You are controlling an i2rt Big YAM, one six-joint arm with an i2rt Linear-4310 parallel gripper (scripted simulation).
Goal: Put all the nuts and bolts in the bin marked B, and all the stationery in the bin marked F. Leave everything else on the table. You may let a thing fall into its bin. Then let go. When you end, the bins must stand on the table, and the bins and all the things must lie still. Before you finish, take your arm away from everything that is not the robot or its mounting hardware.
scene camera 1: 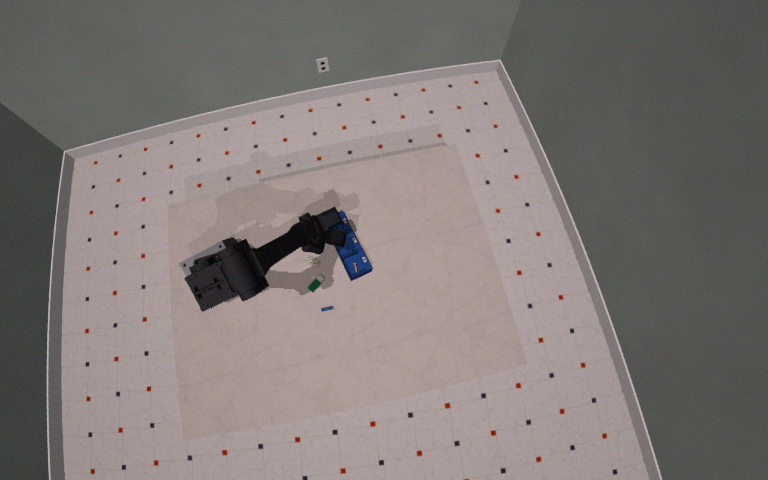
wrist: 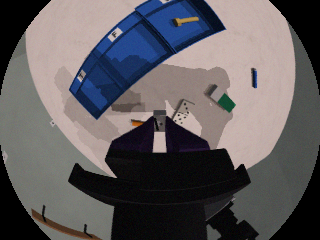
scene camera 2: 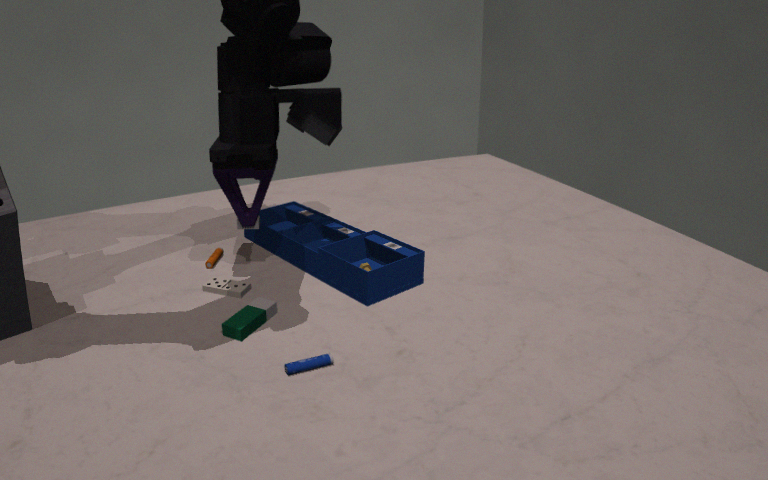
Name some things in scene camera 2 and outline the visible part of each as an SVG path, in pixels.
My gripper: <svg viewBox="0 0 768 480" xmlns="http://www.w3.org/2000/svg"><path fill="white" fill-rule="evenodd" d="M269 88L239 91L236 93L225 91L218 93L219 137L209 149L210 162L212 162L215 179L243 227L254 226L275 171L278 149L276 149L276 144L241 145L240 98L269 94ZM237 179L255 178L255 180L260 180L252 208L247 207Z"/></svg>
A blue three-part bin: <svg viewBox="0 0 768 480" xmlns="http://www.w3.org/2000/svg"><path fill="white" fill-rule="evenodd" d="M244 229L245 238L366 306L402 293L424 282L425 251L375 230L369 232L362 231L295 201L260 210L260 228ZM360 265L368 263L372 270L366 271L360 268Z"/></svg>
A white domino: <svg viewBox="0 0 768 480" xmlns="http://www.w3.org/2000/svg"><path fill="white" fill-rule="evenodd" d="M202 285L205 292L242 298L251 290L251 283L219 277L212 277Z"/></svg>
